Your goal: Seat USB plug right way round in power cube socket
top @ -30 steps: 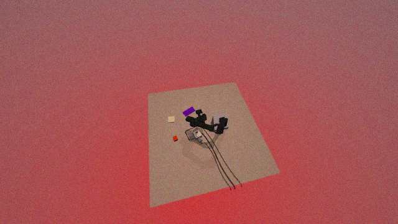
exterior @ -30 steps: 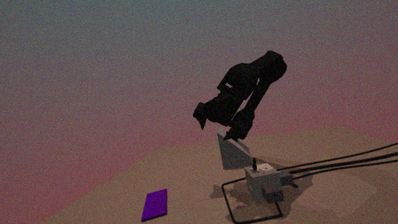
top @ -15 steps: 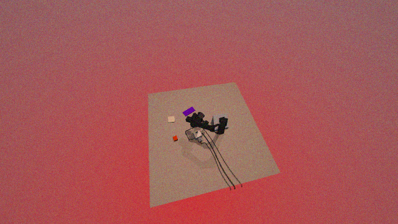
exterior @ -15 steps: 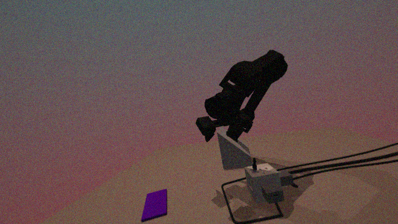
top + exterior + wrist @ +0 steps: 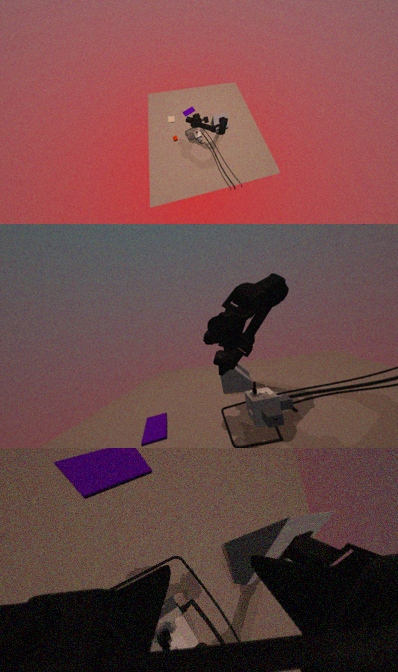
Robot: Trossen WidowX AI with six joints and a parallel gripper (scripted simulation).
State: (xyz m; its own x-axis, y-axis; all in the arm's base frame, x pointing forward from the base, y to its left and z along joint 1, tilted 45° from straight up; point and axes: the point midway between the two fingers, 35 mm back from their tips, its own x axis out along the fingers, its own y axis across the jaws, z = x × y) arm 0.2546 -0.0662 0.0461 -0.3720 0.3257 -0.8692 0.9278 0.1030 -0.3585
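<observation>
Right now the dark USB plug is 9 cm to the left of my gripper tip, 7 cm ahead of it and 6 cm below it. Also, from my gripper tip: cream block (32 cm ahead, 19 cm to the right, 15 cm below); then purple flat tile (25 cm to the right, 15 cm below, 8 cm ahead).
</observation>
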